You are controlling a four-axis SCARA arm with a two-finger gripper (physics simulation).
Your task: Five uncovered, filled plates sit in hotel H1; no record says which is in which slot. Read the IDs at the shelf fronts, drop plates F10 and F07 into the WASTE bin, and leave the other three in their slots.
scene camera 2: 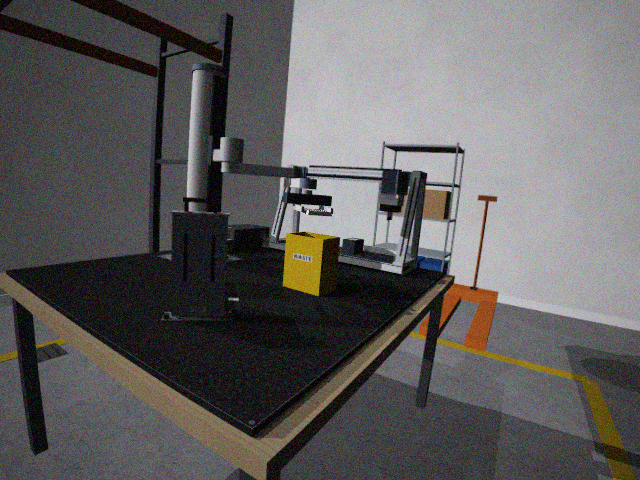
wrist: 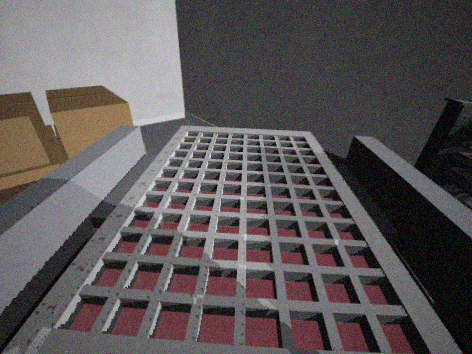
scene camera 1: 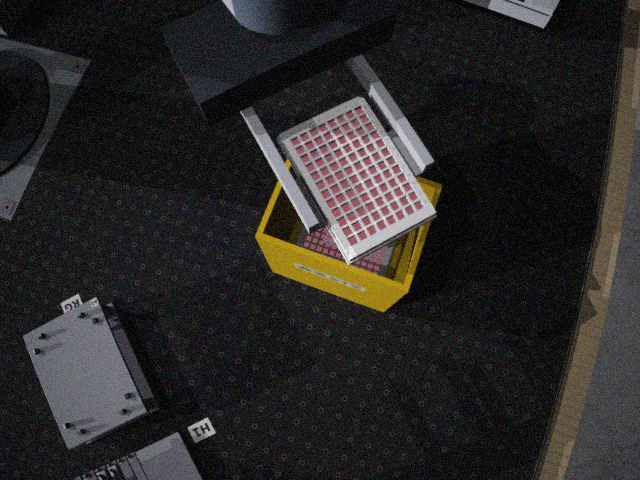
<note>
In view: a plate (scene camera 1: 320, 241) and a plate (scene camera 1: 369, 196).
</note>
